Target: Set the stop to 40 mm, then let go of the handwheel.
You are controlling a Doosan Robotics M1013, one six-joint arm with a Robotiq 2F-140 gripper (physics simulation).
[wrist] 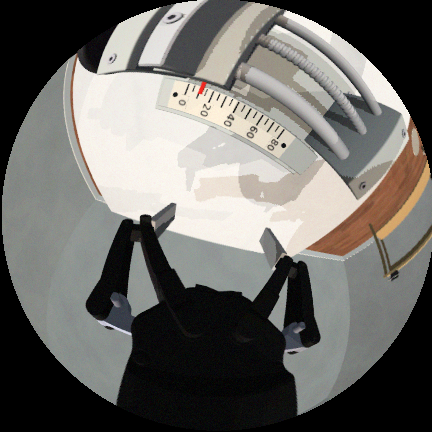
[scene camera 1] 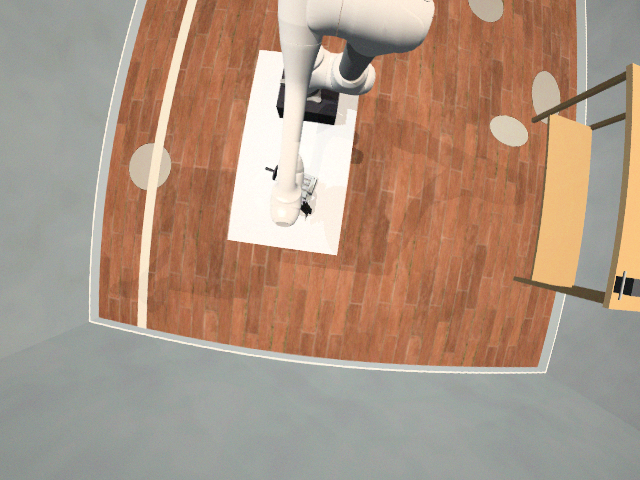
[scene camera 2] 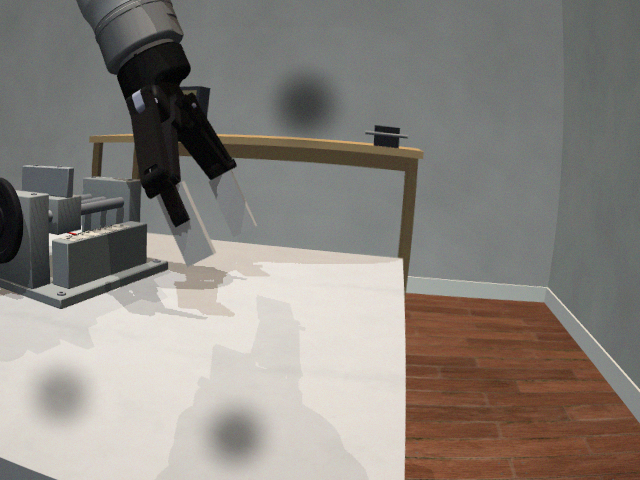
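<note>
The stop (scene camera 2: 47,180) (wrist: 227,50) is a grey block on rods. Its red mark (wrist: 202,88) stands between 0 and 20 on the cream scale (wrist: 245,119) (scene camera 2: 103,231), near the 10 line. The black handwheel (scene camera 1: 274,173) (scene camera 2: 9,219) (wrist: 90,55) is at the device's left end; part of it is cut off in the second scene view and the wrist view. My gripper (scene camera 1: 306,208) (scene camera 2: 222,241) (wrist: 219,223) is open and empty. It is tilted, with its fingertips above the white table beyond the scale's right end in the second scene view, apart from the handwheel.
The white table (scene camera 1: 253,222) (scene camera 2: 336,361) (wrist: 130,165) bears the device. A black box (scene camera 1: 310,111) stands farther back, partly behind the arm. A wooden bench (scene camera 1: 560,206) is off to the right. A wooden table (scene camera 2: 320,144) with a small black object (scene camera 2: 386,136) stands behind the work table.
</note>
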